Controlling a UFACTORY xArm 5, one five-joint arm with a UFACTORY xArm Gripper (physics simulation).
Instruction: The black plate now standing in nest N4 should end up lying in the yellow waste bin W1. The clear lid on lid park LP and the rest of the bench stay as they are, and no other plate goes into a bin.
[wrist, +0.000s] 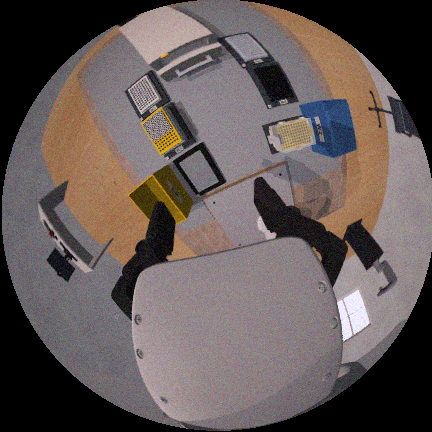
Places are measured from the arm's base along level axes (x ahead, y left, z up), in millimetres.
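Pixels of known places: gripper, between the fingertips: (210, 200).
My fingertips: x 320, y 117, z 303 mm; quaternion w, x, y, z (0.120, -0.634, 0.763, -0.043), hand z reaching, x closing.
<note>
For each thing: its top centre in the pictures, then the offset to it from my fingertips. "spot": a spot on its surface instead.
- black plate, centre of its top: (275, 80) 181 mm ahead, 259 mm right, 310 mm down
- yellow bin, centre of its top: (155, 206) 55 mm back, 238 mm left, 216 mm down
- white plate, centre of its top: (141, 92) 314 mm ahead, 137 mm left, 310 mm down
- yellow rack, centre of its top: (159, 130) 142 mm ahead, 119 mm left, 259 mm down
- black-framed nest, a spot on its surface: (220, 181) spot: 94 mm back, 27 mm left, 320 mm down
- yellow-and-white plate, centre of its top: (298, 134) 2 mm back, 250 mm right, 258 mm down
- blue bin, centre of its top: (342, 126) 10 mm ahead, 405 mm right, 216 mm down
The black plate (274, 82) lies flat in its dark-edged nest in the right-hand row, between a pale, clear-looking piece (246, 47) and a nest with a yellow-and-white plate; the nest labels are too small to read. The yellow bin (169, 197) stands at the near left, partly behind my left finger. My gripper (210, 200) is open and empty, its fingers wide apart, and the black plate is well beyond them, to the upper right. I cannot tell for certain which piece is the clear lid.
A white plate (145, 94) and a yellow rack (161, 131) sit in the left row, above a black-framed nest (220, 181). The yellow-and-white plate (295, 135) stands beside the blue bin (336, 125). A pale instrument (167, 32) stands at the back.
</note>
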